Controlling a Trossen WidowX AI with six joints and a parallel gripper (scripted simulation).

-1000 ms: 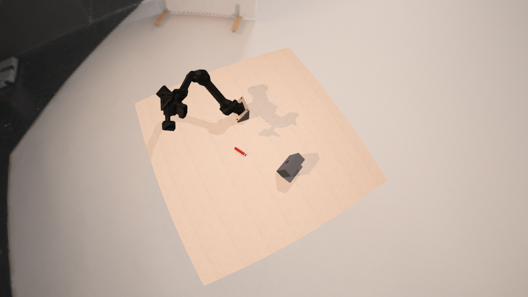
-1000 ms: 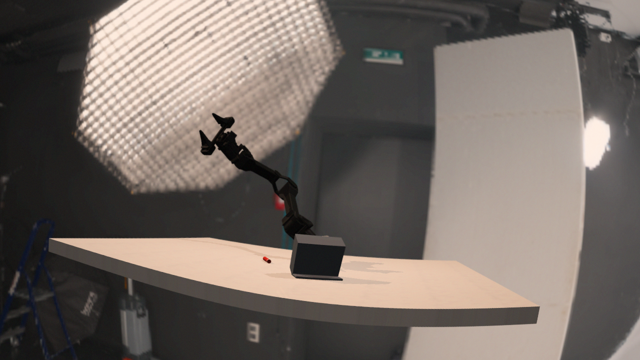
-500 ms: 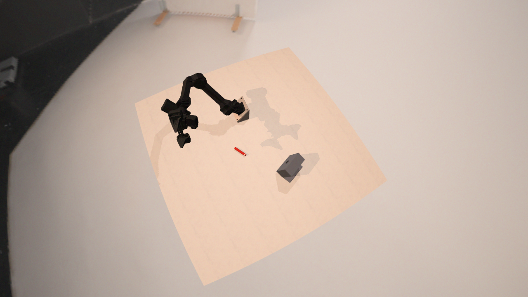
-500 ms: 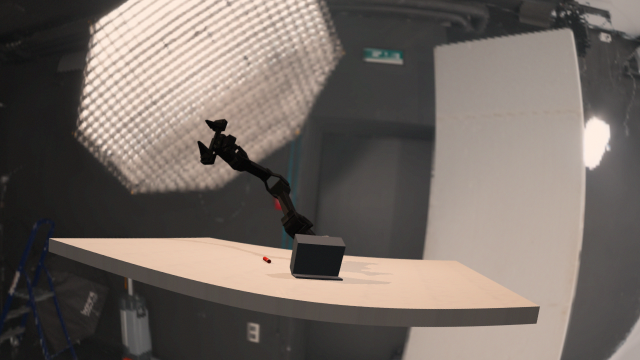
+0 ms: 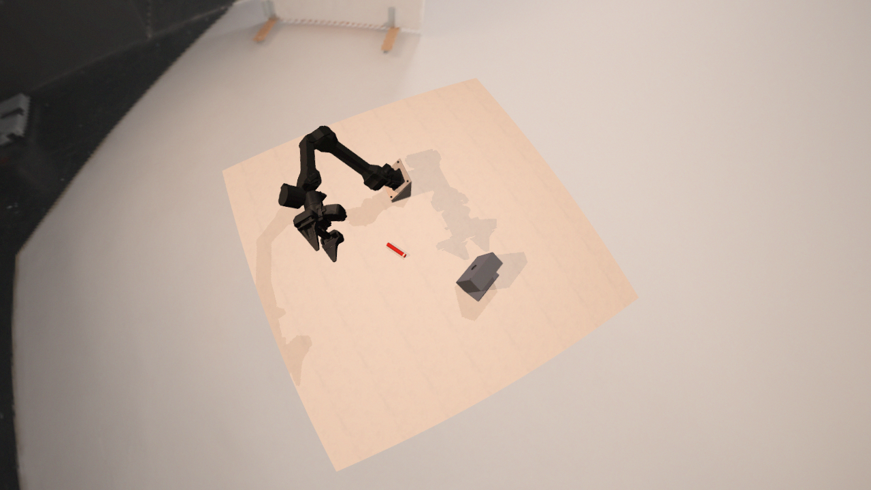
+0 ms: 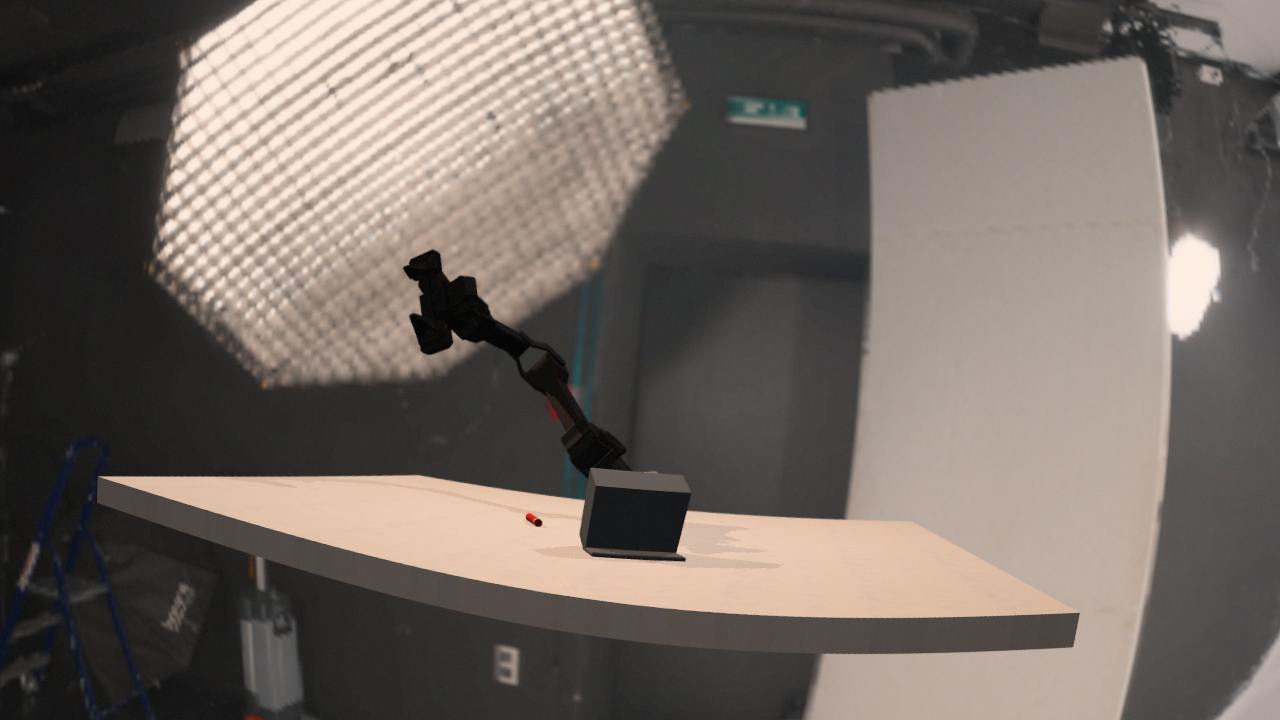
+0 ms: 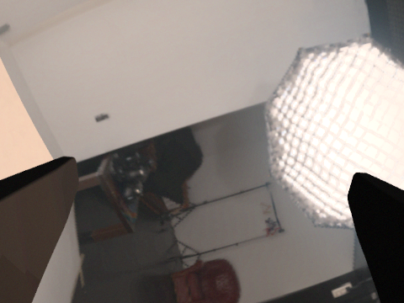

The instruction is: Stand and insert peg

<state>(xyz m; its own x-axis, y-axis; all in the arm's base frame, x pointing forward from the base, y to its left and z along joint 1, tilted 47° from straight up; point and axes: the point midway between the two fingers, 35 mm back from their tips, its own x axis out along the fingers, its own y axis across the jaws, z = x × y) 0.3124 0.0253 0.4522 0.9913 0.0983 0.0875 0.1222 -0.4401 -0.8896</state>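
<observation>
Right now the red peg is 10 cm behind my gripper tip, 24 cm to the left of it and 37 cm below it. The rest, counted from my gripper tip: dark grey sloped panel (8 cm ahead, 47 cm to the left, 32 cm below).
</observation>
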